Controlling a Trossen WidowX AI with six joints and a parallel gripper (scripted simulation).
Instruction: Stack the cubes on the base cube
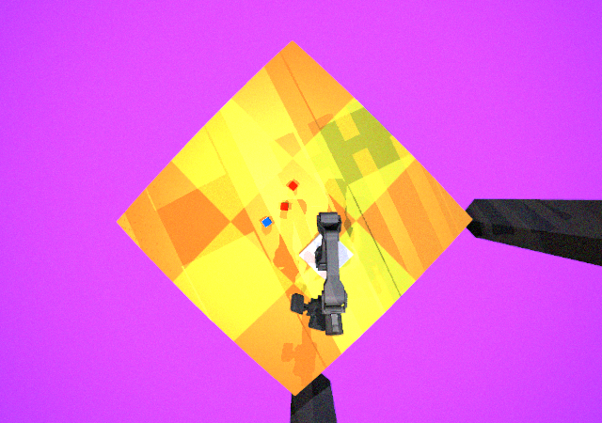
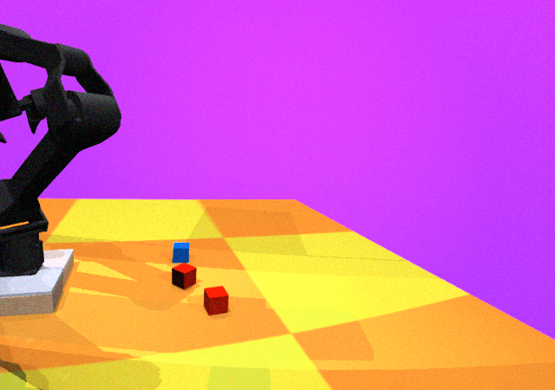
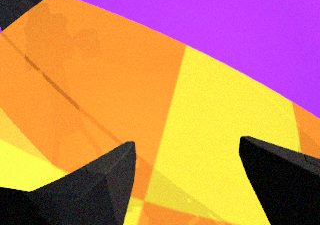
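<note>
Right now the blue base cube is 340 mm ahead of my gripper tip, 230 mm below it and 130 mm to the right of it. From my gripper tip the other things lie so: red cube (370 mm ahead, 340 mm to the right, 230 mm below).
</note>
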